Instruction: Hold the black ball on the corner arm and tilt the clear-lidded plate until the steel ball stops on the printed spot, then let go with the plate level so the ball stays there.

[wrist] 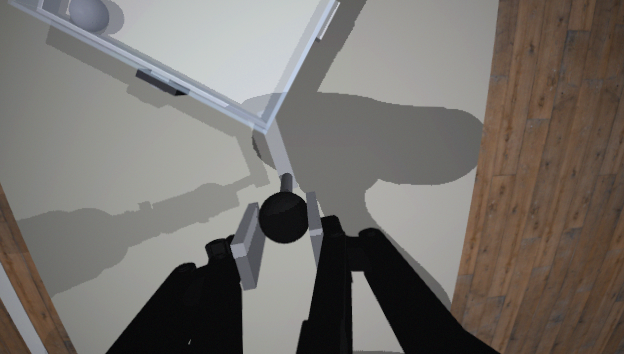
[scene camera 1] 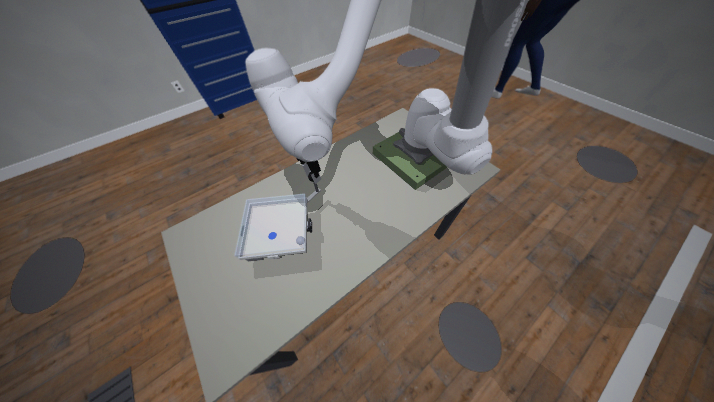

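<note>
The square clear-lidded plate (scene camera 1: 243, 227) (wrist: 301, 62) hangs above the table, its shadow apart from it; its exact tilt is hard to tell. The blue printed spot (scene camera 1: 272, 235) lies near the middle of its white floor. The steel ball (scene camera 1: 300, 240) (wrist: 89, 15) is off the spot, near the plate's front right corner in the scene view and against a wall in the wrist view. The corner arm (wrist: 279, 155) runs from the plate's near corner to the black ball (wrist: 284, 218). My gripper (scene camera 1: 314, 187) (wrist: 285, 214) is shut on the black ball, one finger pad on each side.
The pale table (scene camera 1: 215, 320) lies below the plate. The robot's base stands on a green block (scene camera 1: 400, 162) at the table's far right end. A blue drawer cabinet (scene camera 1: 205, 50) stands by the wall, and a person (scene camera 1: 535, 55) stands at the back right.
</note>
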